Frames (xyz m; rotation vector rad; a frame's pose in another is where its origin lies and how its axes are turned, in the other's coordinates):
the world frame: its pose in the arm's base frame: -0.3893 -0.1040 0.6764 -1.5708 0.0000 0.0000
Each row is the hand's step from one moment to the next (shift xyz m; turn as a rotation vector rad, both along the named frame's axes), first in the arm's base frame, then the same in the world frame.
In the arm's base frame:
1: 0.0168 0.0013 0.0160 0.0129 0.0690 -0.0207
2: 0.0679 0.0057 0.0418 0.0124 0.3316 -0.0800
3: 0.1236 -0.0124 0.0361 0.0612 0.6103 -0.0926
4: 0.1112 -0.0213 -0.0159 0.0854 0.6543 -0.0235
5: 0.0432 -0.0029 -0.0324 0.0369 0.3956 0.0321
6: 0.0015 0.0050 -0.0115 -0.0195 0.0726 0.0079
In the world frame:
1: 0.0168 -0.0160 0.0013 0.0129 0.0207 0.0690
2: 0.0679 -0.0418 0.0057 0.0124 0.0800 0.3316
3: 0.1236 -0.0361 -0.0124 0.0612 0.0926 0.6103
4: 0.1112 0.0159 -0.0213 0.0854 0.0235 0.6543
5: 0.0432 0.0324 -0.0029 0.0369 -0.0321 0.3956
6: 0.0015 0.0115 0.0050 -0.0195 -0.0079 0.0726

